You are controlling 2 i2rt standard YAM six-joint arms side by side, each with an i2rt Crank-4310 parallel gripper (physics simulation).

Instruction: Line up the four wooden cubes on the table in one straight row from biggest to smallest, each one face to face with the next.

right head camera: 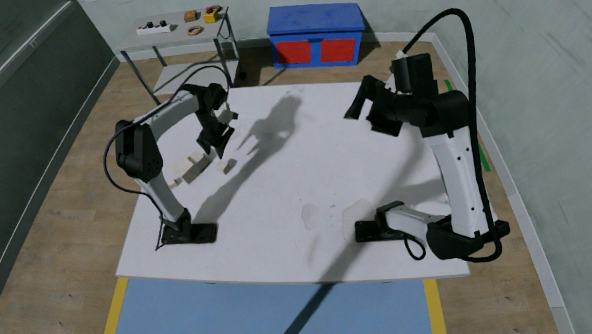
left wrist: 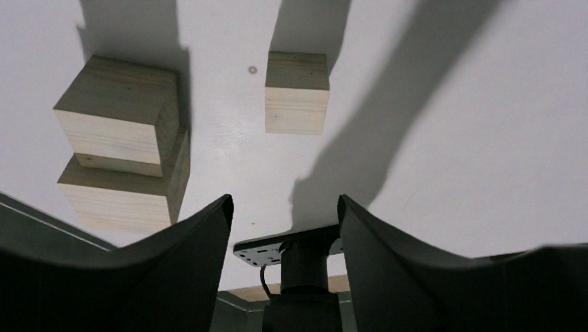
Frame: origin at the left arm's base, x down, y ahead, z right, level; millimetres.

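Seen in the pictures: left gripper, fingertip midpoint: (right head camera: 215, 156) (left wrist: 285, 199); right gripper, fingertip midpoint: (right head camera: 358, 122); left arm's base at its link origin: (right head camera: 189, 234) (left wrist: 303, 243); right arm's base at its link origin: (right head camera: 384, 230).
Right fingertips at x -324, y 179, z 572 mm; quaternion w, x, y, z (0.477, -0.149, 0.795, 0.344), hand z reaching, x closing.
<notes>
Offsets run from my right fingertips to a thing's top centre. Level surfaces: height alone.
The biggest wooden cube @[dx +256, dy +67, dz -614 mm] (right head camera: 182, 166) (left wrist: 122, 205) and the second biggest @[dx +271, dy +113, dz -575 mm] (right head camera: 198, 158) (left wrist: 112, 137) stand close together face to face, slightly offset; whether they touch is unclear. A small cube @[dx +286, dy +78, dz -466 mm] (right head camera: 223, 167) (left wrist: 296, 111) stands apart to their right. Another small cube @[dx +295, dy +23, dz -674 mm] (right head camera: 173, 183) shows at the near left of the biggest in the head camera, close to it; it does not show in the left wrist view. My left gripper (right head camera: 213, 153) (left wrist: 285, 199) is open and empty above the table, beyond the small right cube. My right gripper (right head camera: 368, 125) is open and empty, far right of the cubes.
The white table @[dx +324 mm] (right head camera: 280, 200) carries both arm bases; the left base (right head camera: 202, 233) (left wrist: 260, 252) stands nearer the front than the cubes. A grey cart (right head camera: 131, 42) with small items and a blue chest (right head camera: 315, 20) with red panels stand behind the table.
</notes>
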